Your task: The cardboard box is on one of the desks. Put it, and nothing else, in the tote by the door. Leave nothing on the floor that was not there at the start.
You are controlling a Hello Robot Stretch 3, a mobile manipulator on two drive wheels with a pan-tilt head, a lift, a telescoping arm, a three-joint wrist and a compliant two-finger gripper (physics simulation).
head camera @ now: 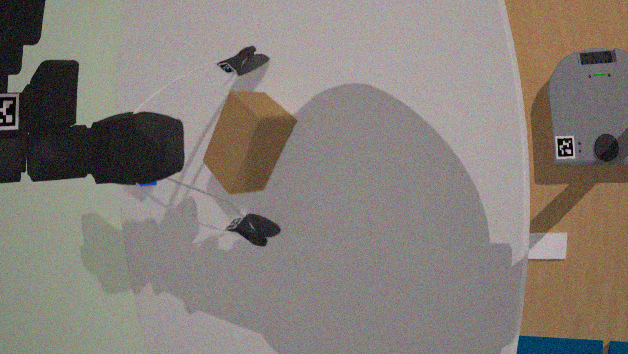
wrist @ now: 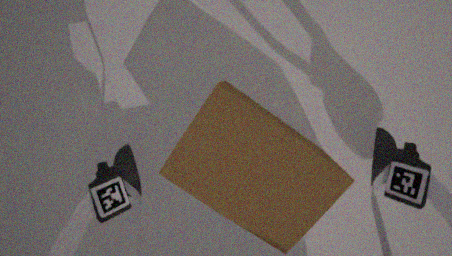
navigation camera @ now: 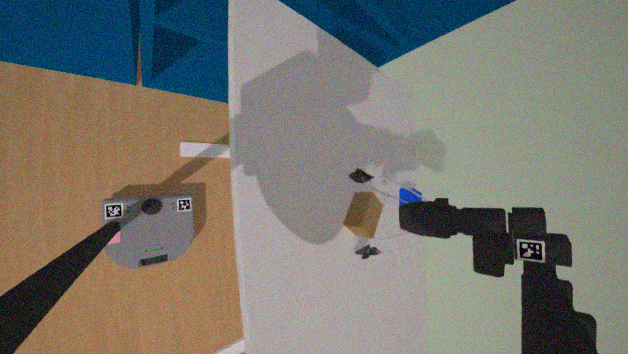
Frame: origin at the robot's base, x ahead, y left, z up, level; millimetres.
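Seen in the pictures: gripper, fingertip midpoint: (head camera: 267, 142) (navigation camera: 353, 213); robot's base at its link origin: (head camera: 604, 146) (navigation camera: 151, 205).
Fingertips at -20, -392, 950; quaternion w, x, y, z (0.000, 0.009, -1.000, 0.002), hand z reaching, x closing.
Note:
Pixels of each thing's top centre, then the offset from my fingertips to it, as dx, dy, dz. Level surfaces: height alone.
- brown cardboard box at its top centre: (head camera: 228, 141) (navigation camera: 373, 215) -2, -6, +50
- pale desk at its surface level: dz +0
- blue block at its top centre: (head camera: 126, 162) (navigation camera: 417, 199) +3, -313, +45
The brown cardboard box (head camera: 232, 145) (navigation camera: 371, 212) (wrist: 260, 155) sits on the pale desk (head camera: 380, 40) (navigation camera: 300, 300) (wrist: 30, 115), turned askew to the fingers. My gripper (head camera: 257, 145) (navigation camera: 364, 213) (wrist: 249, 156) is open wide, with one fingertip on each side of the box and a gap to it on both sides. The finger shadows lie apart from the fingers in the wrist view, so the tips are above the desk top; how high is hard to tell. The tote by the door does not show in these views.
A blue block (head camera: 147, 184) (navigation camera: 410, 195) is on the desk near the wall, partly hidden under the wrist. The pale green wall (head camera: 45, 260) (navigation camera: 500, 100) runs behind the desk. My grey base (head camera: 575, 110) (navigation camera: 150, 230) is on the wooden floor. Blue structures (navigation camera: 65, 40) stand beyond the desk's end.

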